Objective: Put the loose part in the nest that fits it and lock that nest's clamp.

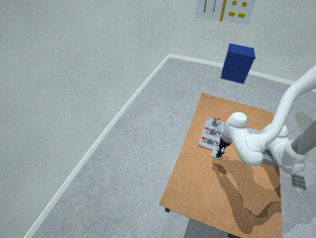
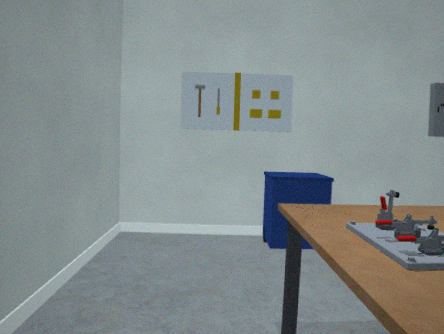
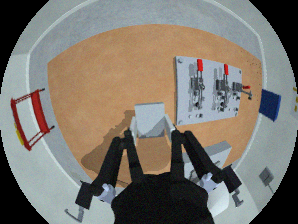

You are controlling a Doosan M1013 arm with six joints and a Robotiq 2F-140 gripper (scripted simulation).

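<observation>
Now: the grey fixture plate 40 mm ahead of my hand, 270 mm to the right of it and 130 mm below it. Round my hand: grey part (30 mm below).
</observation>
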